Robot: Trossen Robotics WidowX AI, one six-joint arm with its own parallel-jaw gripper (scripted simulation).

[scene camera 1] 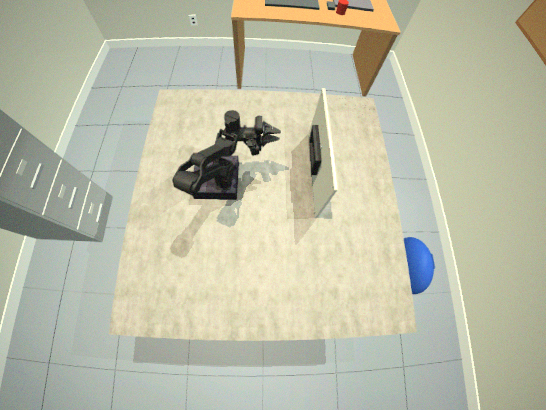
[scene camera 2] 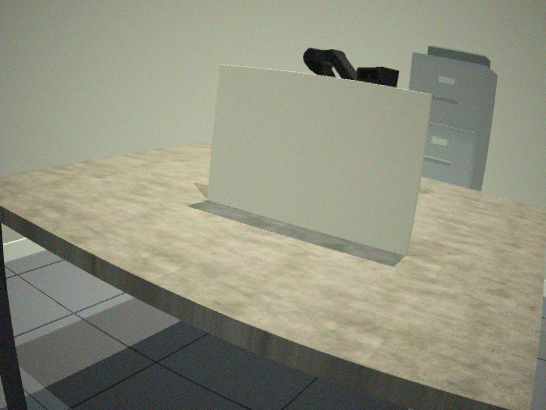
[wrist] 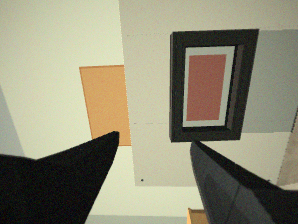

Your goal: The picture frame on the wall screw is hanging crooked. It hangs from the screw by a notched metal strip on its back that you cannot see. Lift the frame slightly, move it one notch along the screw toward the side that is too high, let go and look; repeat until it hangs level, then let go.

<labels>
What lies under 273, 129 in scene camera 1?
The gripper.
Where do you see a wall panel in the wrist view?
At 157, 162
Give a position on a wall panel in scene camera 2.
341, 157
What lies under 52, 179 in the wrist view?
The gripper.
</labels>
